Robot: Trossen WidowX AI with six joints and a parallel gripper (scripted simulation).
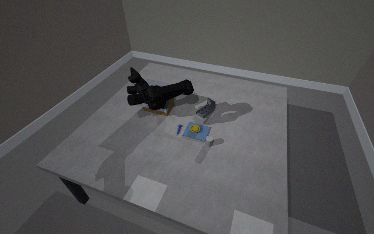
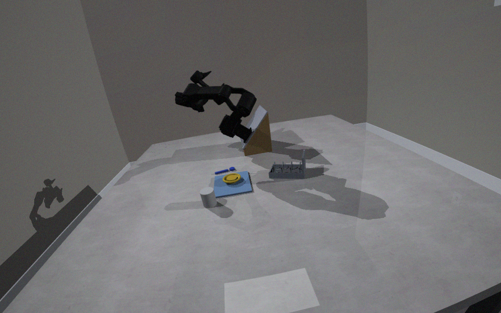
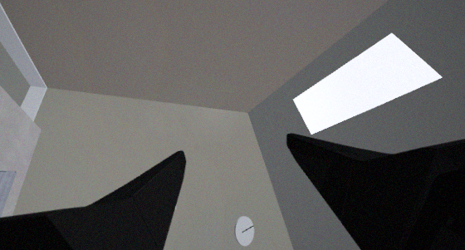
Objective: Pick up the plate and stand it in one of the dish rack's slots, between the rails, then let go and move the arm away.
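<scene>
Now: gripper tip 38 cm short of the yellow plate, 3 cm to the right of it and 35 cm above it. The rest, counted from my gripper tip: blue mat 40 cm ahead, 3 cm to the left, 36 cm below; white cup 50 cm ahead, 4 cm to the right, 34 cm below; grey dish rack 38 cm ahead, 24 cm to the left, 34 cm below.
</scene>
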